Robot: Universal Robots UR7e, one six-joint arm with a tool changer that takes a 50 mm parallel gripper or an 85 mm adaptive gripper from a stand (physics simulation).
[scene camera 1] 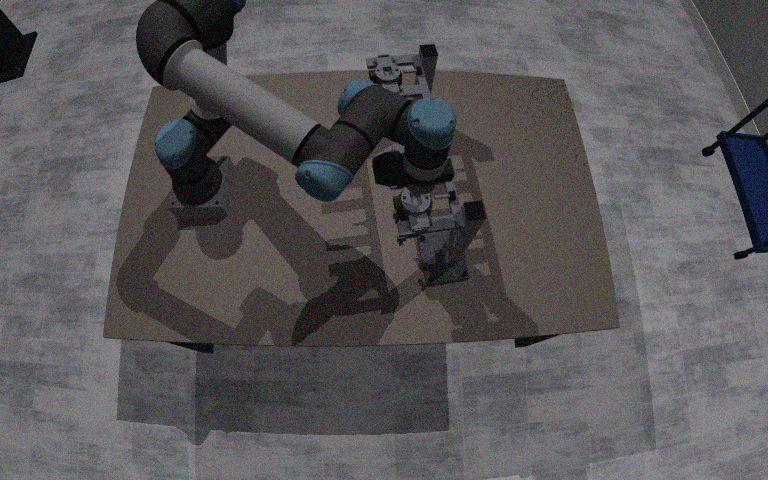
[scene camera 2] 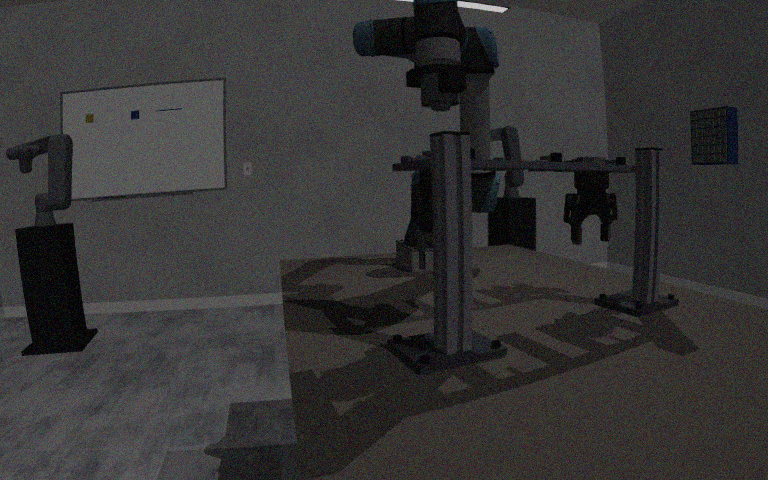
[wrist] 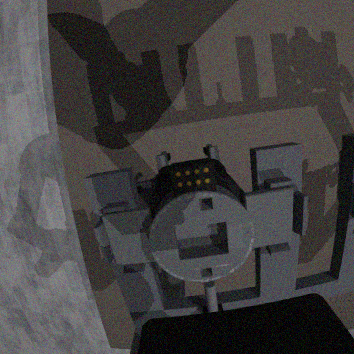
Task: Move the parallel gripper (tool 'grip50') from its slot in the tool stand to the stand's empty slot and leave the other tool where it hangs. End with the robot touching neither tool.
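Pixels of known places: hand, its tool point: (scene camera 2: pixel 440 103); arm's base, origin of its link: (scene camera 1: pixel 197 182) (scene camera 2: pixel 429 243).
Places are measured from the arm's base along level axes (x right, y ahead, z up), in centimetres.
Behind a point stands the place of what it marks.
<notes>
The parallel gripper (scene camera 1: pixel 416 199) (wrist: pixel 239 245) hangs in the tool stand's near-end slot, its round coupling plate uncovered and level between the slot arms. Its fingers are hidden, so whether they are open or shut does not show. The arm's tool-changer flange (scene camera 2: pixel 440 100) @(x 27.3, y 59.2, z 31.4 cm) carries no tool and is above the near end of the tool stand (scene camera 2: pixel 623 168) @(x -9.1, y 66.0, z 20.9 cm) (wrist: pixel 279 270) @(x 20.3, y 61.4, z 21.6 cm), apart from the coupling plate. The adaptive gripper (scene camera 1: pixel 387 69) (scene camera 2: pixel 590 195) hangs in the far-end slot, its fingers pointing down and apart. The arm hides the middle of the stand in scene camera 1.
A near post (scene camera 1: pixel 474 210) @(x 31.0, y 67.7, z 25.0 cm) (scene camera 2: pixel 451 243) @(x 32.3, y 69.8, z 10.2 cm) and a far post (scene camera 1: pixel 428 65) @(x -13.9, y 68.2, z 20.0 cm) (scene camera 2: pixel 646 226) @(x -13.0, y 68.9, z 9.8 cm) rise from base plates on the table (scene camera 1: pixel 543 243) @(x 31.5, y 96.5, z -6.6 cm). The forearm (scene camera 1: pixel 243 101) @(x 20.2, y 28.3, z 55.4 cm) spans above the table from the left. A blue cart (scene camera 1: pixel 747 192) stands on the floor at the right.
</notes>
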